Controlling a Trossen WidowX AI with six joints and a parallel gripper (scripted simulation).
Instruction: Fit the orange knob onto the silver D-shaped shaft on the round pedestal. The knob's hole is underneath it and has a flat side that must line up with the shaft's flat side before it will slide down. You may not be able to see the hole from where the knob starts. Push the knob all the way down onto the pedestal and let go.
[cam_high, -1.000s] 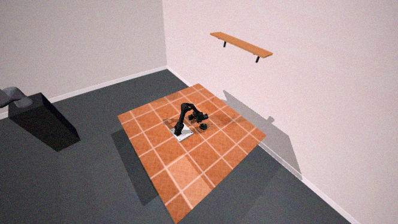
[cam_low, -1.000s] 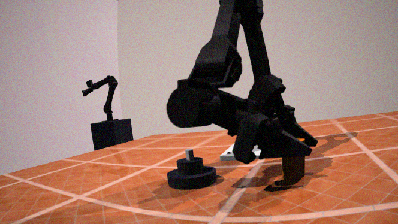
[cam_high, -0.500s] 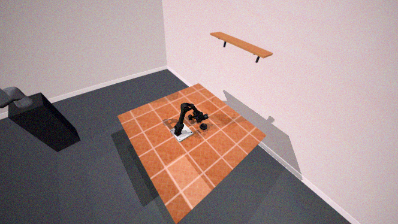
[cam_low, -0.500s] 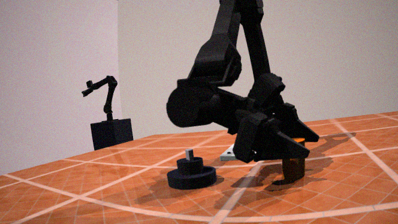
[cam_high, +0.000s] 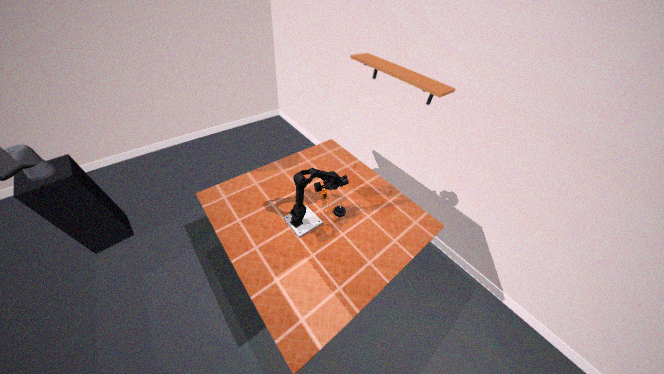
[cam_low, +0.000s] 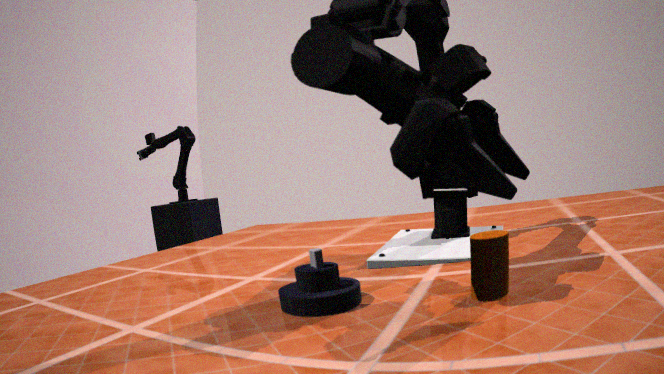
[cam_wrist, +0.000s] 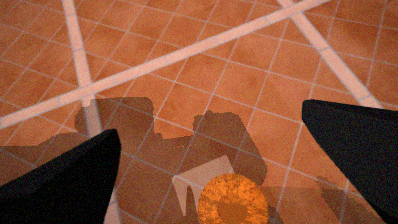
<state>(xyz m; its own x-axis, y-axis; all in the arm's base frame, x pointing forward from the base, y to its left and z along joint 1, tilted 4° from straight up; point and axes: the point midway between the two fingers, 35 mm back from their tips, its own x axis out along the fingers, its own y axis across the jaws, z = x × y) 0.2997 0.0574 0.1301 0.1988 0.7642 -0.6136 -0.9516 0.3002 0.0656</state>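
Now: the orange knob 1 cm behind my gripper tip, 4 cm to the right of it and 6 cm below it. Also, from my gripper tip: round pedestal 2 cm behind, 21 cm to the right, 7 cm below.
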